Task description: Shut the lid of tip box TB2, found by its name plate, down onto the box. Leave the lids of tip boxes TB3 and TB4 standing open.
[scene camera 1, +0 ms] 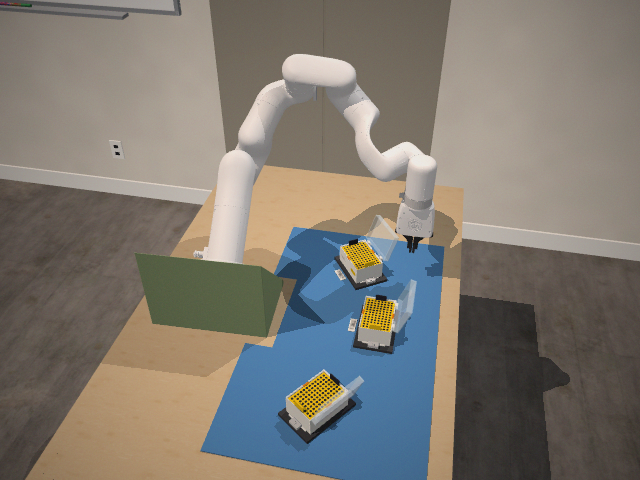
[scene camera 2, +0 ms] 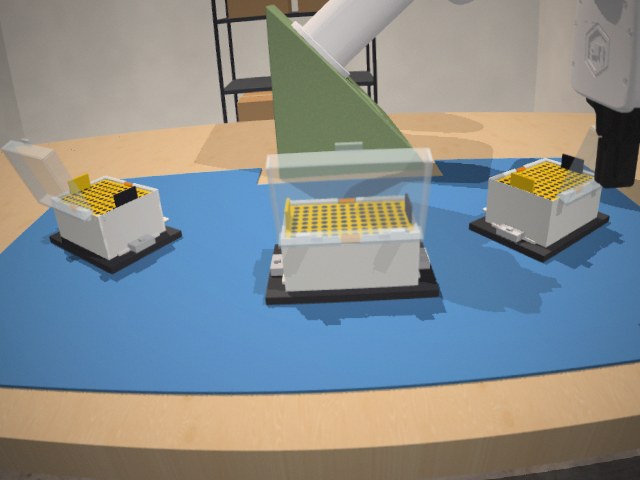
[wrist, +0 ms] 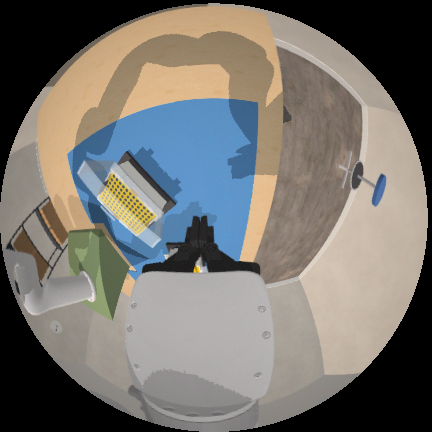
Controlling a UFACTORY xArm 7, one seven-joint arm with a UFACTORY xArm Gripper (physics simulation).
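Tip box TB2 is the far box in scene camera 1; its name plate is too small to read. Its clear lid stands open, tilted outward. My gripper is shut and empty, above the mat on the lid's outer side, apart from it in scene camera 1. The middle box has its lid open. The near box has its lid open. I cannot tell which is TB3 or TB4.
A green wedge-shaped block stands at the arm's base. The boxes stand on dark base plates on a blue mat. A wooden table lies underneath.
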